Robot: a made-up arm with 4 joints. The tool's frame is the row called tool.
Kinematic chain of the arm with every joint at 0, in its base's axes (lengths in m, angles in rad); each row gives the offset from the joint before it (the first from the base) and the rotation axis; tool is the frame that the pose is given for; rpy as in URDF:
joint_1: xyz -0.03 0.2 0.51 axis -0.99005 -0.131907 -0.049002
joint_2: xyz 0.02 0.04 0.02 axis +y
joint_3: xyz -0.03 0 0.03 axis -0.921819 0.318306 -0.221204
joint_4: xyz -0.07 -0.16 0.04 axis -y
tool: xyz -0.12 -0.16 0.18 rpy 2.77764 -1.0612 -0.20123
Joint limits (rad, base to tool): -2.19..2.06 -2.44..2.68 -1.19..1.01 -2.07..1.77
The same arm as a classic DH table. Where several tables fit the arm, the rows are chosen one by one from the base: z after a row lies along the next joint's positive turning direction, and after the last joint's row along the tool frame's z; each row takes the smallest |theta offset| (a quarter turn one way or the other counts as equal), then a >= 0, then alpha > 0; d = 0 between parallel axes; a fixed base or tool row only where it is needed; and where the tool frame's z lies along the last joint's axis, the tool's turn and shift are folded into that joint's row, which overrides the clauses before.
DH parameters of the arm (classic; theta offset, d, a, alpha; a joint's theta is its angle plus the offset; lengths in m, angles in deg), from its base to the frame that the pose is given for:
base (fixed): -82.41 0.5102 -0.2022 92.81
joint_1: -89.63 -0.0178 -0.019 97.58
joint_2: -10.66 0.0298 -0.0362 -71.44
joint_3: 0 0.0853 -0.0552 -108.56
joint_4: -45.54 0.4572 -0.0889 -59.21
tool (fixed): -173.48 -0.2296 0 0
Joint limits (deg, base to tool): -125.48..118.03 -139.8..153.55 -68.18..57.87 -118.6..101.41

